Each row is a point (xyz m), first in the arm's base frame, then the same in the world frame.
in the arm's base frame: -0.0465 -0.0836 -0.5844
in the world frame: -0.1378 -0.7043 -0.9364
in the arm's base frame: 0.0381 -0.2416 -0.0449
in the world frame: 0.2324 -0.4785 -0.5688
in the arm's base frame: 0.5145 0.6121 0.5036
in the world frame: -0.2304 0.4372 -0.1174
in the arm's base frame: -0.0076 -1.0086 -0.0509
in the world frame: 0.9117 -0.7865 -0.7535
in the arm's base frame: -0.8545 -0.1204 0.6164
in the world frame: 0.2153 -0.9433 0.4472
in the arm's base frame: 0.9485 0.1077 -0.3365
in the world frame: -0.0251 0.3080 -1.1613
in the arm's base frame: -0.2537 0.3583 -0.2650
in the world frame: -0.4489 -0.6043 -0.4532
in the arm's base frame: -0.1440 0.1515 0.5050
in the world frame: 0.0606 -0.2849 0.0816
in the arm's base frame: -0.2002 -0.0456 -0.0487
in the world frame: 0.0097 -0.6154 -0.4050
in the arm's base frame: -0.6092 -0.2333 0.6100
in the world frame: 0.3606 -0.7755 0.2933
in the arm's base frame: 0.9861 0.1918 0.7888
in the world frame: 0.3488 0.8042 -0.2185
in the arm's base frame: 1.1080 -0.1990 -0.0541
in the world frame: 0.3920 0.4467 -1.0837
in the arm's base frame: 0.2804 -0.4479 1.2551
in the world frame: 0.9749 0.1592 0.3441
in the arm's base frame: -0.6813 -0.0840 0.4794
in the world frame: 0.1613 -0.8357 0.2586
